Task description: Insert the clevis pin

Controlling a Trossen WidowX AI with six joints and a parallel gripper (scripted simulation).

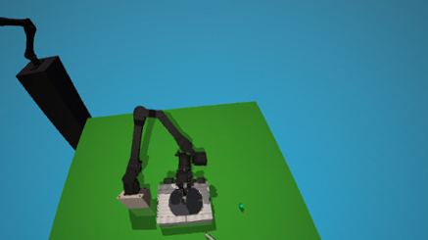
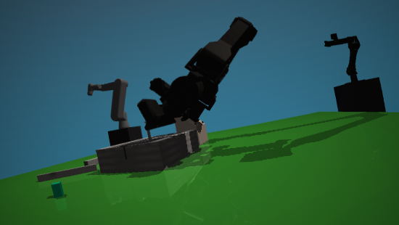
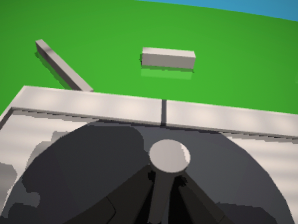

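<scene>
The steel clevis pin is 10 mm below my gripper tip. From my gripper tip the other things lie so: long grey bar: 120 mm ahead, 210 mm to the right, 80 mm below; round disc: 30 mm below; rimmed steel tray: 10 mm behind, 50 mm below.
</scene>
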